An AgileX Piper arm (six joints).
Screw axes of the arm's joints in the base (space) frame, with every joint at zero. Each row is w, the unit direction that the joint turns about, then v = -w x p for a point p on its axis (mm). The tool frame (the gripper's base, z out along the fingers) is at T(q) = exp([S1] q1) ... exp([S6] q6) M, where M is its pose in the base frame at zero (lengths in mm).
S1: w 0 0 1 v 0 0 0
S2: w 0 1 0 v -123 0 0
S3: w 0 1 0 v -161.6 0 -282.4
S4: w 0.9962 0 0.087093 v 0 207.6 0
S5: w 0 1 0 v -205.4 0 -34.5
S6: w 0.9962 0 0.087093 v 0 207.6 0
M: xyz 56.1 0 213.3 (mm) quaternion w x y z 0.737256 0 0.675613 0
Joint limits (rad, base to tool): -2.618..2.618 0..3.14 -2.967..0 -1.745..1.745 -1.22..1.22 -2.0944..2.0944
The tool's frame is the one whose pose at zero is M.
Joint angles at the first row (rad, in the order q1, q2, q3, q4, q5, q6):
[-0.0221, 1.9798, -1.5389, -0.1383, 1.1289, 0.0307]
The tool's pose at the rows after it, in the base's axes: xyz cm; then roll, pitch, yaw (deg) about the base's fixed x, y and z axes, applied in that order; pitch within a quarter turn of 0, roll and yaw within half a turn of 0:
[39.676, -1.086, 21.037, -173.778, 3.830, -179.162]
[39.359, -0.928, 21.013, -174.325, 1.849, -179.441]
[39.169, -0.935, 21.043, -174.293, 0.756, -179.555]
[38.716, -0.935, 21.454, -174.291, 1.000, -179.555]
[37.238, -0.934, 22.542, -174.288, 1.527, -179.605]
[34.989, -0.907, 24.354, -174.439, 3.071, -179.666]
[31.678, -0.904, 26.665, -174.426, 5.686, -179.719]
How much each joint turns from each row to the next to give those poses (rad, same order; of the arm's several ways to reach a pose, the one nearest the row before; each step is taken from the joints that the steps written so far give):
[0.0193, 0.0000, 0.0001, 0.0206, 0.0220, 0.0000]
[0.0020, 0.0000, -0.0001, 0.0112, 0.0349, -0.0012]
[0.0000, -0.0009, 0.0000, 0.0000, 0.0200, 0.0000]
[0.0000, -0.0212, 0.0169, 0.0000, 0.0000, 0.0000]
[0.0000, -0.0644, 0.0553, 0.0000, 0.0000, 0.0009]
[0.0000, -0.1013, 0.0745, 0.0030, 0.0000, 0.0000]
[0.0000, -0.1446, 0.0990, -0.0001, 0.0000, 0.0010]

